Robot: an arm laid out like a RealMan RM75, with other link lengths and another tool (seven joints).
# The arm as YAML. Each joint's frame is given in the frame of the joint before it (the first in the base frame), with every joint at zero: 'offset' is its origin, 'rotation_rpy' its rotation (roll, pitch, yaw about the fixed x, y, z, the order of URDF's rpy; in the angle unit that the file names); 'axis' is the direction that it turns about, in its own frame. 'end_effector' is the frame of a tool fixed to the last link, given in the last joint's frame.
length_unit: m
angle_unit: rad
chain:
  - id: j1
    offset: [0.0, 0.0, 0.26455]
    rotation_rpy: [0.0, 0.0, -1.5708]
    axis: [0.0, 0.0, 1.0]
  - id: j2
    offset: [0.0, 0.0, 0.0]
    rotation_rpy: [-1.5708, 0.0, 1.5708]
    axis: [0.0, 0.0, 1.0]
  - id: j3
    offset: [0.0, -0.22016, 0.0]
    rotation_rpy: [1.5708, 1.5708, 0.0]
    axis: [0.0, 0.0, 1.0]
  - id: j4
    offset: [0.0, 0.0, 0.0]
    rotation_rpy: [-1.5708, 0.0, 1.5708]
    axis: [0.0, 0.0, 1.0]
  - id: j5
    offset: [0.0, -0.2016, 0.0]
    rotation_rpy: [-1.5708, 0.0, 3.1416]
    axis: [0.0, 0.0, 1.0]
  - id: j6
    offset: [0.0, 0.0, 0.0]
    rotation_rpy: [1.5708, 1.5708, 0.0]
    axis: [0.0, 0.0, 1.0]
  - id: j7
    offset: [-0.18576, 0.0, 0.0]
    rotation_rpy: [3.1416, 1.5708, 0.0]
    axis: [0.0, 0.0, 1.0]
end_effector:
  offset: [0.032, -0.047, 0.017]
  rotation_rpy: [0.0, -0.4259, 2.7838]
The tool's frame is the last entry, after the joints.
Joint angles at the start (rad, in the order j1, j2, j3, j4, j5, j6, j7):
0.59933, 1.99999, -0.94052, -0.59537, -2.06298, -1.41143, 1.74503
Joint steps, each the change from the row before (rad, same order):
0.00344, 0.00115, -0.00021, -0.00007, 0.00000, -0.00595, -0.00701
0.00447, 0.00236, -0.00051, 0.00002, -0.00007, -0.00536, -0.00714
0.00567, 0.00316, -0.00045, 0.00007, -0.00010, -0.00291, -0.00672
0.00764, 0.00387, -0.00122, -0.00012, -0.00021, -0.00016, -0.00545
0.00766, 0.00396, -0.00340, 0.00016, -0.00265, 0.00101, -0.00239
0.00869, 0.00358, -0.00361, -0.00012, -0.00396, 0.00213, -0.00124
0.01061, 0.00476, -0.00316, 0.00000, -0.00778, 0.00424, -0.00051
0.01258, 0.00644, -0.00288, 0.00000, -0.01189, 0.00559, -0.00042
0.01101, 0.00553, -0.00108, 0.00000, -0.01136, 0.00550, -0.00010
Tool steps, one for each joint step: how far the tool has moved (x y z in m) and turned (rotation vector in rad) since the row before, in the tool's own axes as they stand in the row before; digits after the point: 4 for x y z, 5 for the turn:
0.0019, 0.0021, 0.0003, -0.00615, 0.00761, -0.00836
0.0023, 0.0026, 0.0008, -0.00695, 0.00844, -0.00893
0.0021, 0.0030, 0.0013, -0.00731, 0.00691, -0.00928
0.0019, 0.0037, 0.0019, -0.00727, 0.00562, -0.01031
0.0022, 0.0028, 0.0022, -0.00275, 0.00659, -0.01005
0.0018, 0.0029, 0.0024, -0.00138, 0.00568, -0.01122
0.0020, 0.0030, 0.0030, 0.00077, 0.00545, -0.01351
0.0025, 0.0032, 0.0037, 0.00248, 0.00641, -0.01657
0.0018, 0.0027, 0.0031, 0.00255, 0.00410, -0.01410

